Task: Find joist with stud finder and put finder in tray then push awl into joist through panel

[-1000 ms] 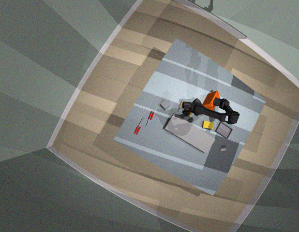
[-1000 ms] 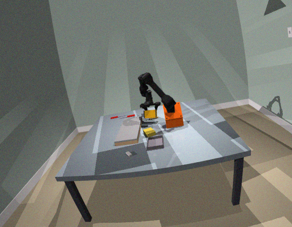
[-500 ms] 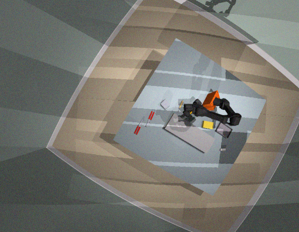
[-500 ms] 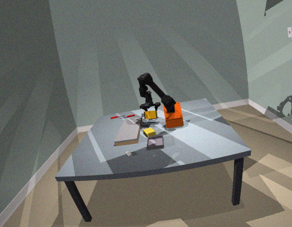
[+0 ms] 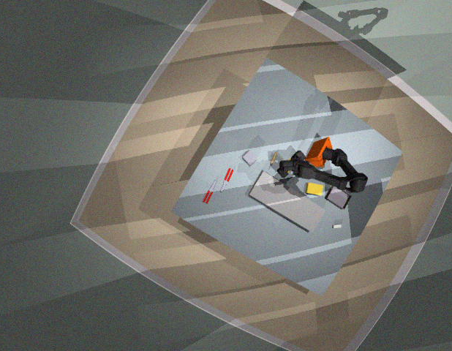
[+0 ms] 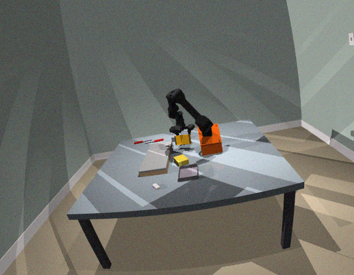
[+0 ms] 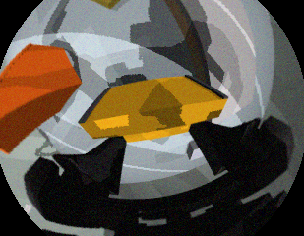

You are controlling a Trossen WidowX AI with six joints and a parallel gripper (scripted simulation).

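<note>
My gripper tip is 2 cm short of the yellow stud finder. Also, from my gripper tip: square window: 3 cm ahead, 1 cm to the right, 1 cm below; then awl: 3 cm ahead, 7 cm to the right, 7 cm below; then grey block: 10 cm ahead, 21 cm to the right, 5 cm below.
</note>
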